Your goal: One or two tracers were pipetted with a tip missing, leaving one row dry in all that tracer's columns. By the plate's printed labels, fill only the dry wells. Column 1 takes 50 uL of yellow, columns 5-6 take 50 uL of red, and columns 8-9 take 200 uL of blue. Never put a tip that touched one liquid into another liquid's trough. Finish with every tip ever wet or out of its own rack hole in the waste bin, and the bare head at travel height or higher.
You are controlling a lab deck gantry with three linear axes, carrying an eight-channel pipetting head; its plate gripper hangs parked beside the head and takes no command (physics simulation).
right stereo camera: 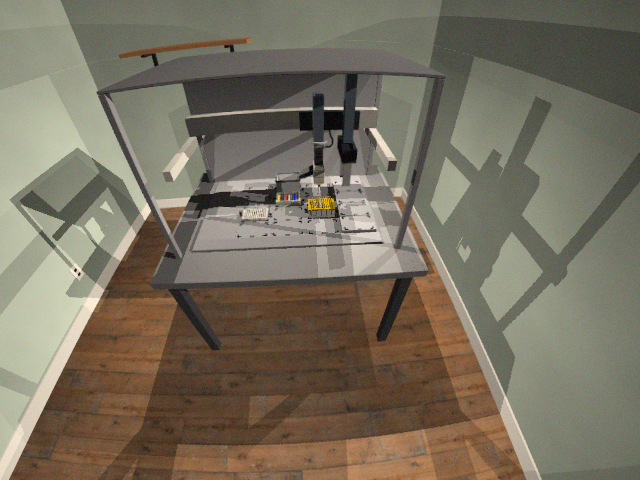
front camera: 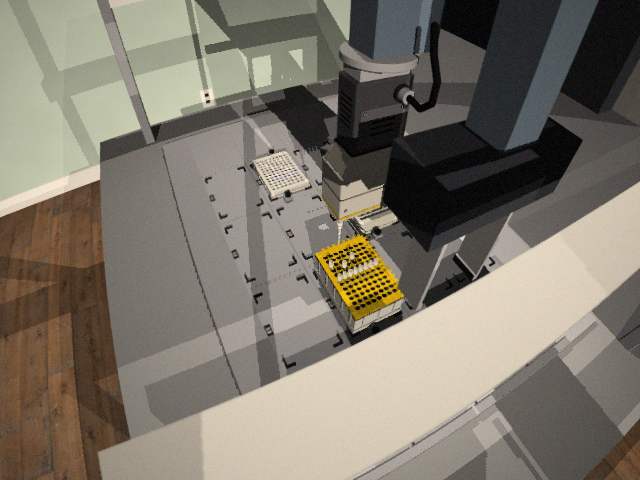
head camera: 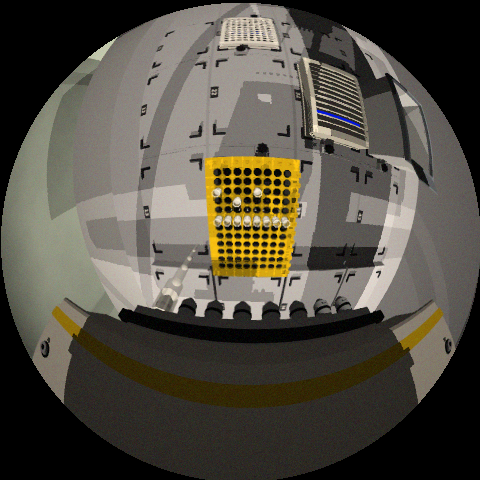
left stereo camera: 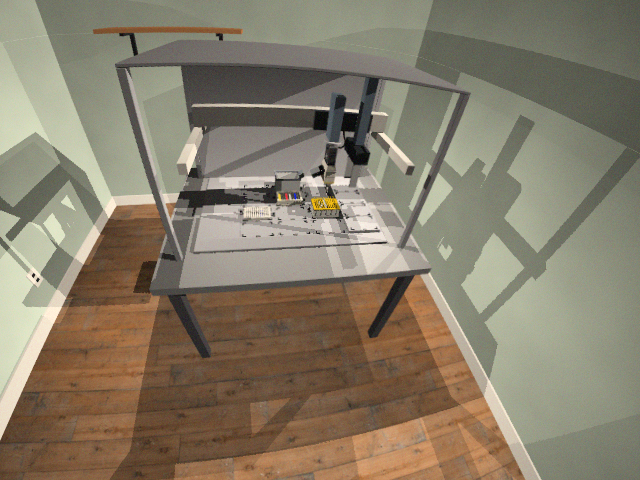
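Note:
The pipetting head [front camera: 354, 191] [left stereo camera: 328, 173] [right stereo camera: 318, 173] hangs above the back of the yellow tip rack [front camera: 379, 307] [head camera: 250, 162] [left stereo camera: 325, 212]. One clear tip [front camera: 339, 230] [head camera: 178, 280] is on its leftmost channel in the head view; the other channels are bare. The rack holds a full line of eight tips [head camera: 247, 221] and three scattered tips. The white well plate [front camera: 298, 188] [head camera: 222, 42] [left stereo camera: 256, 217] stands far off; its dry wells are too small to tell. The trough block [front camera: 379, 219] [head camera: 309, 100] shows a blue strip. The plate gripper [front camera: 445, 291] is parked, fingers apart and empty.
The grey waste bin [head camera: 400, 92] [left stereo camera: 287, 181] stands behind the trough block. Black corner brackets and clamps dot the deck. The gripper's black body [front camera: 480, 180] hangs right of the head in the front view. Frame posts [left stereo camera: 149, 165] [right stereo camera: 418, 165] stand at the table's sides.

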